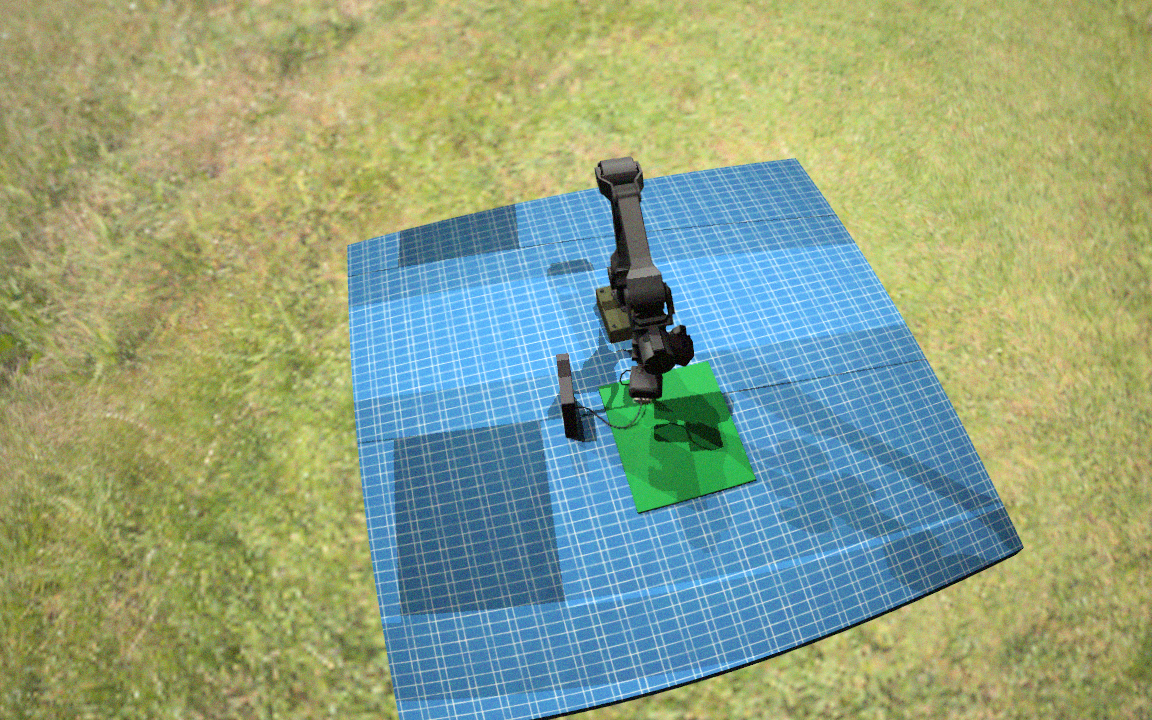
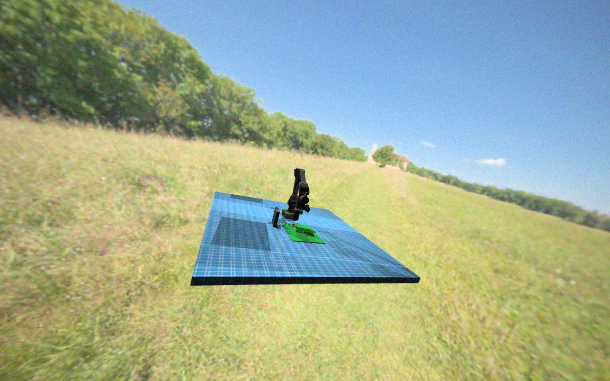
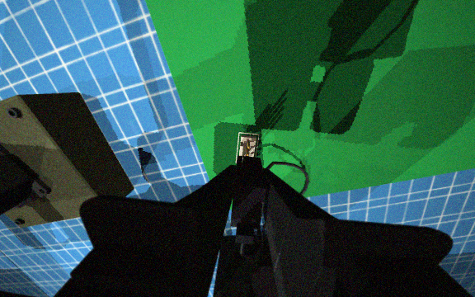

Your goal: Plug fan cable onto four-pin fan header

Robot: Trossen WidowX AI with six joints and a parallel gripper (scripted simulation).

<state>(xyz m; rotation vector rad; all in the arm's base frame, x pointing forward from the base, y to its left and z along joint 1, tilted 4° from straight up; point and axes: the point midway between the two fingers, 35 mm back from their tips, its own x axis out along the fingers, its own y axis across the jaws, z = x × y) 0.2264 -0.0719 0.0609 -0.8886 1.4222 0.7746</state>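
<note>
My gripper tip is now 60 mm above the pale fan header and 10 mm to the left of it. The rest, counted from my gripper tip: green board (100 mm ahead, 80 mm below, 20 mm to the left); then black fan (150 mm to the right, 40 mm behind, 10 mm below); then black fan plug (10 mm to the right, 10 mm above).
</note>
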